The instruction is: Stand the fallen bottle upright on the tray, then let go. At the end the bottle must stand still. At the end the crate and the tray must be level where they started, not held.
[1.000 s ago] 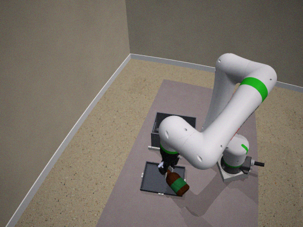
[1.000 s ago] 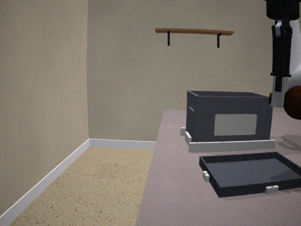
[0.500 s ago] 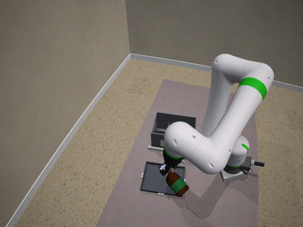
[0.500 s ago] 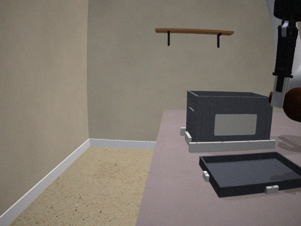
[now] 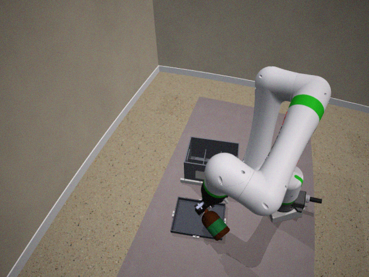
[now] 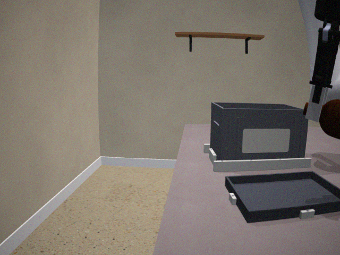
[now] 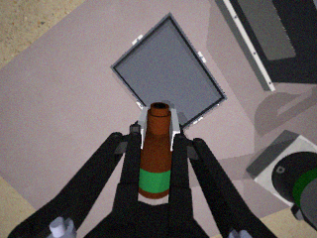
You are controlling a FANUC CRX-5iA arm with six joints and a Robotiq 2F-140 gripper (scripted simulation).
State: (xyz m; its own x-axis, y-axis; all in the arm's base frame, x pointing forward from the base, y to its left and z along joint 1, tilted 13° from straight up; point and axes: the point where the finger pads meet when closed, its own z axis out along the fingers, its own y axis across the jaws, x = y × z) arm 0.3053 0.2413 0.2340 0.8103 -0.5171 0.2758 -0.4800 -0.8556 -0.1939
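Now: hand 4 cm past the bottle, 2 cm to the right of it and 3 cm above it. Round my hand: tray 3 cm ahead, 4 cm to the right, 21 cm below; then crate 8 cm ahead, 34 cm to the right, 14 cm below.
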